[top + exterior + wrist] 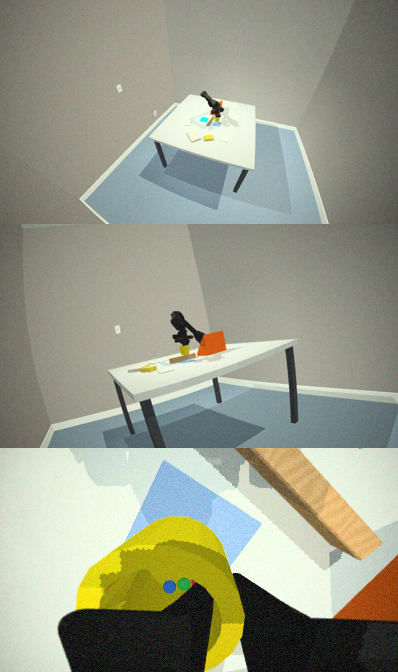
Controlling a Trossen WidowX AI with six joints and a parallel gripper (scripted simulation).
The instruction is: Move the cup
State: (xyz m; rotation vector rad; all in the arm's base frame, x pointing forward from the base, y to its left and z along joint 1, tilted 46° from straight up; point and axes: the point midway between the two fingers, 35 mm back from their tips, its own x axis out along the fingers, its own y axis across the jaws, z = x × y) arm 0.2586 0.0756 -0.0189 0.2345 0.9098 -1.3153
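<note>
Now: the cyan pad 18 cm to the right of my gripper tip, 10 cm below it and 2 cm behind it. The rest, counted from my gripper tip: yellow cup 2 cm ahead, 1 cm to the left; light blue pad 10 cm below, 2 cm to the left, 2 cm ahead; wooden bar 8 cm to the right, 8 cm below.
</note>
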